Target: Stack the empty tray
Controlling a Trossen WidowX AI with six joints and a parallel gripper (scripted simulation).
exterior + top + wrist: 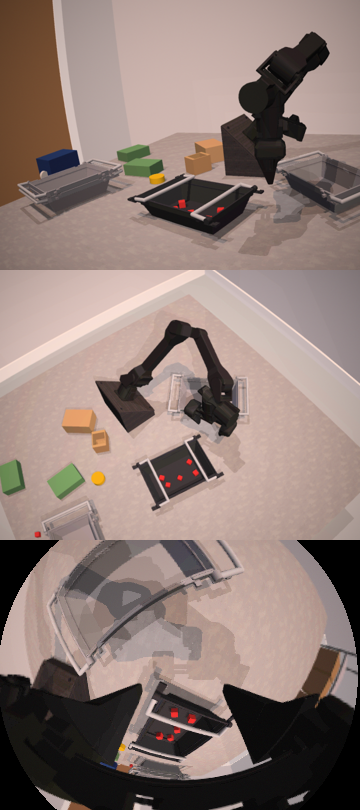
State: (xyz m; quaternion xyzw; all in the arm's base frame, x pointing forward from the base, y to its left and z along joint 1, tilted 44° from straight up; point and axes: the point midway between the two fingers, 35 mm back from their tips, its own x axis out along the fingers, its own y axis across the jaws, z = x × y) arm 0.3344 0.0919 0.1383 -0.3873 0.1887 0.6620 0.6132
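My gripper tip is now 14 cm past the grey translucent tray, 12 cm to the right of it and 5 cm above it. From my gripper tip the other things lie so: yellow disc (15 cm behind, 43 cm to the right, 9 cm below); then red cube (11 cm behind, 74 cm to the right, 9 cm below).
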